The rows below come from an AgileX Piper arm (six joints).
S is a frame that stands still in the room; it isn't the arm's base.
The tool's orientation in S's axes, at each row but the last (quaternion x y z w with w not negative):
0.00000 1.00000 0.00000 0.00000
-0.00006 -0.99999 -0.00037 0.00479
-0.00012 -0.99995 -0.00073 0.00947
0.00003 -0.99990 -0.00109 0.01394
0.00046 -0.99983 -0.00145 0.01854
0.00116 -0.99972 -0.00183 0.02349
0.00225 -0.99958 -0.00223 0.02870
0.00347 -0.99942 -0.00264 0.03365
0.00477 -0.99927 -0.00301 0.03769
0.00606 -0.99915 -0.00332 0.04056
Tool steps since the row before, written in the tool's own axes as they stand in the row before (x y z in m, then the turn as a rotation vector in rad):
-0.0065 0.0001 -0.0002 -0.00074 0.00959 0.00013
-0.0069 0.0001 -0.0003 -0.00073 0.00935 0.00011
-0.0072 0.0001 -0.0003 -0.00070 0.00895 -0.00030
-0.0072 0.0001 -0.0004 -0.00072 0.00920 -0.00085
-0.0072 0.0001 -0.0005 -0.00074 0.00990 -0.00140
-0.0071 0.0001 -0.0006 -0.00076 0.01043 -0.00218
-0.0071 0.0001 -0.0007 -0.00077 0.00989 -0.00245
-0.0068 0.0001 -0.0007 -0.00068 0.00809 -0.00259
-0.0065 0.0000 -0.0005 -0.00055 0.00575 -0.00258
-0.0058 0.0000 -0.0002 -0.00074 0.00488 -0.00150
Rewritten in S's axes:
0.0065 0.0001 0.0002 0.00074 0.00959 -0.00013
0.0069 0.0001 0.0002 0.00073 0.00935 -0.00011
0.0072 0.0001 0.0002 0.00071 0.00895 0.00030
0.0072 0.0001 0.0002 0.00074 0.00920 0.00085
0.0072 0.0001 0.0002 0.00078 0.00990 0.00140
0.0071 0.0001 0.0003 0.00084 0.01042 0.00218
0.0071 0.0001 0.0003 0.00087 0.00988 0.00245
0.0068 0.0001 0.0002 0.00080 0.00808 0.00258
0.0065 0.0001 0.0000 0.00069 0.00574 0.00257
0.0058 0.0001 -0.0003 0.00080 0.00488 0.00147

